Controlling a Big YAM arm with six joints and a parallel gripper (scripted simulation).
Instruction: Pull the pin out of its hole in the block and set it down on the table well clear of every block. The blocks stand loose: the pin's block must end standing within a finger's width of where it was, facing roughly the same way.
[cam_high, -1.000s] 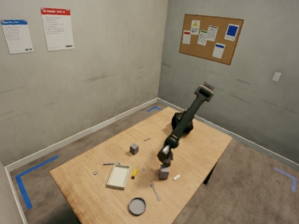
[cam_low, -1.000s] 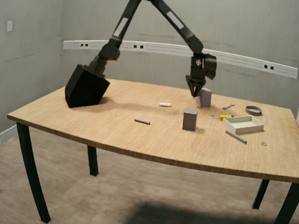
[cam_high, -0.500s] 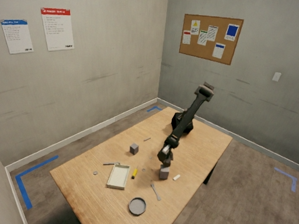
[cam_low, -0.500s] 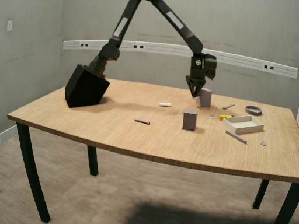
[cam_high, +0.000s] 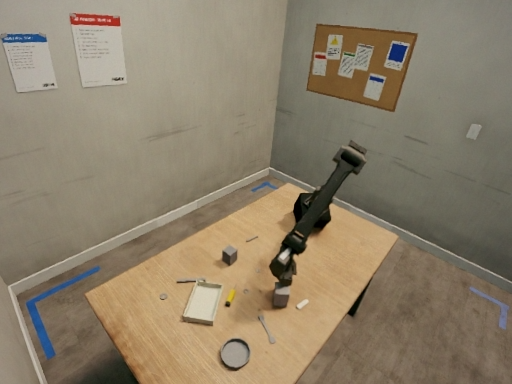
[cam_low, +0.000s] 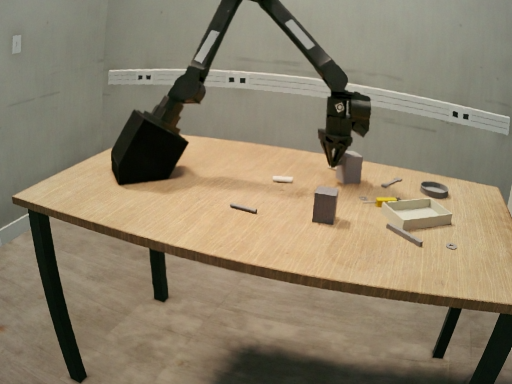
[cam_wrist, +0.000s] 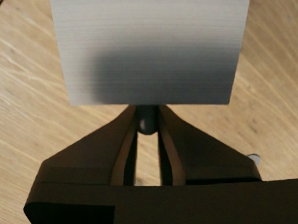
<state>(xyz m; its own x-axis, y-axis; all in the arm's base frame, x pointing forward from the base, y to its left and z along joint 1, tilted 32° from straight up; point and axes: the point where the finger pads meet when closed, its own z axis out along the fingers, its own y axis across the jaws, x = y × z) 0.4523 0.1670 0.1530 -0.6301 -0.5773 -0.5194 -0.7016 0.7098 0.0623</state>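
My hand is 2 cm short of the short grey pin and 3 cm to the right of it. From my hand the other things lie so: spanner: 17 cm ahead, 11 cm to the left, 5 cm below; white tray: 30 cm ahead, 13 cm to the right, 4 cm below; grey ring dish: 32 cm ahead, 12 cm to the left, 4 cm below.
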